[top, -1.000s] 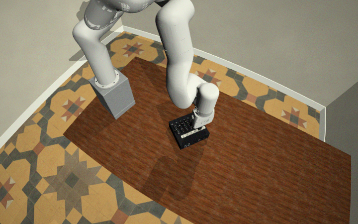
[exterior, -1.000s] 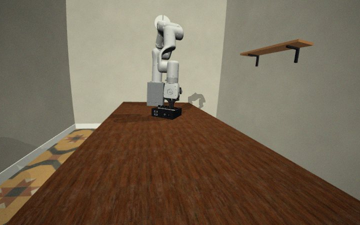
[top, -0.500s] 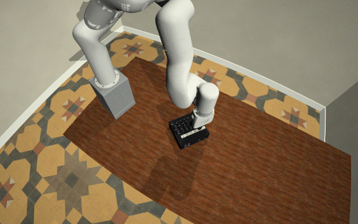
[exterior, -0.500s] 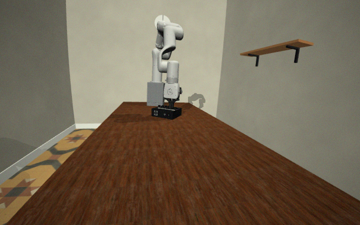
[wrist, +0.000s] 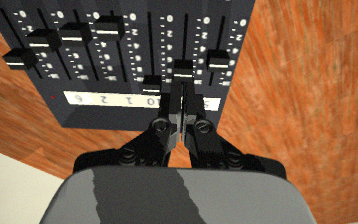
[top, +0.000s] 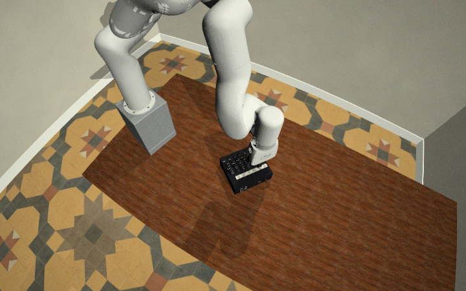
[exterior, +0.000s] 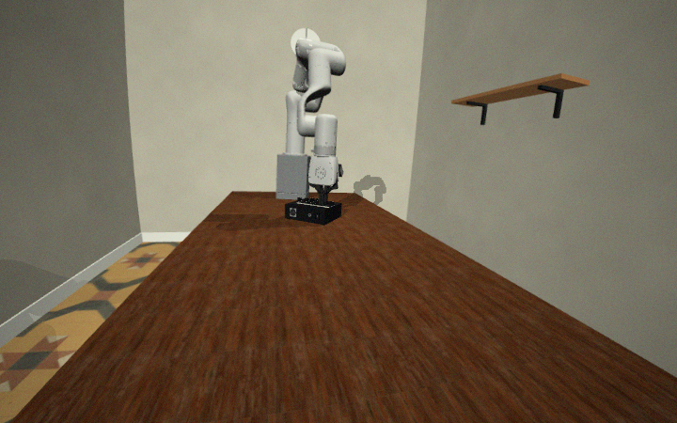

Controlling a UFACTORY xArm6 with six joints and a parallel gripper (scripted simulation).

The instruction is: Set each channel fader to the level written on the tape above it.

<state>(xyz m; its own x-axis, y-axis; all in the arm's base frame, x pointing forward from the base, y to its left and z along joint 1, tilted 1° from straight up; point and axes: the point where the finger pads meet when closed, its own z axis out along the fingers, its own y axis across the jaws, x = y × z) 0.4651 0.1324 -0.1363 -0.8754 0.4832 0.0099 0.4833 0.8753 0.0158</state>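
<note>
Right now the channel 3 fader cap is 20 mm to the right of my hand, 20 mm behind it and 10 mm below it. From my hand the other things lie so: channel 2 fader cap: 20 mm behind, 10 mm to the left, 10 mm below; channel 4 cap: 60 mm behind, 20 mm to the right, 10 mm below; channel 1 fader cap: 30 mm to the left, 20 mm behind, 10 mm below.
</note>
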